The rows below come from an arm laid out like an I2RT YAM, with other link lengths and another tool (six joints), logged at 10 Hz.
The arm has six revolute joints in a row. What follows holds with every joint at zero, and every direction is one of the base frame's.
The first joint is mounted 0.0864 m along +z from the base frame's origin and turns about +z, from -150 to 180 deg.
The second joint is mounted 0.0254 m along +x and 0.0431 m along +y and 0.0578 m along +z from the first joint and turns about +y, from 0 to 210 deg.
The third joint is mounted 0.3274 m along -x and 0.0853 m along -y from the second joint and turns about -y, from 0 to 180 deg.
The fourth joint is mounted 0.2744 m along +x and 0.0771 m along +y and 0.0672 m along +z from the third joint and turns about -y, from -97 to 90 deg.
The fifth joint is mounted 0.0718 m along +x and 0.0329 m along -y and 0.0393 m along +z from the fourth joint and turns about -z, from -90 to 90 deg.
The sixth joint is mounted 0.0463 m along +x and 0.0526 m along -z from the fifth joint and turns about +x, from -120 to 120 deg.
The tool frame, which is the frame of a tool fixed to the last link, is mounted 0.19 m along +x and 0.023 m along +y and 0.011 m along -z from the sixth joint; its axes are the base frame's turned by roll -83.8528, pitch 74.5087 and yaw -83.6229 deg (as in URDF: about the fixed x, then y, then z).
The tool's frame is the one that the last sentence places.
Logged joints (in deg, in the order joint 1, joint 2, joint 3, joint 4, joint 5, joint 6), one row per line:
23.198, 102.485, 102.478, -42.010, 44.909, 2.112
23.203, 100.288, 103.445, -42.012, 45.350, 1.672
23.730, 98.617, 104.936, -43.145, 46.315, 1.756
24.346, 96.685, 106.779, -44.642, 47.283, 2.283
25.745, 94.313, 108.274, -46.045, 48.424, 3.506
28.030, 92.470, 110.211, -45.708, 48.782, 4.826
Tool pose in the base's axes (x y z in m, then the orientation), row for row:
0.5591, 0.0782, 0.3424, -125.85, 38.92, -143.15
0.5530, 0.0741, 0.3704, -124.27, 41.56, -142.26
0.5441, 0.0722, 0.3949, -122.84, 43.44, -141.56
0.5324, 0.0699, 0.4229, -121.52, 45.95, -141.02
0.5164, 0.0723, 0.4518, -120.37, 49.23, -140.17
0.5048, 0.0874, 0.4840, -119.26, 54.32, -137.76
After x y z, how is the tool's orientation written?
As angles about the fixed x, y, z axes (roll, pitch, yaw), in degrees.
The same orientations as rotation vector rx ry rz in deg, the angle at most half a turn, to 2 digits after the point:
-17.47, 121.43, -45.07
-15.73, 119.04, -44.45
-14.34, 117.22, -44.23
-12.39, 115.21, -43.55
-10.28, 112.84, -41.95
-8.39, 109.34, -37.99

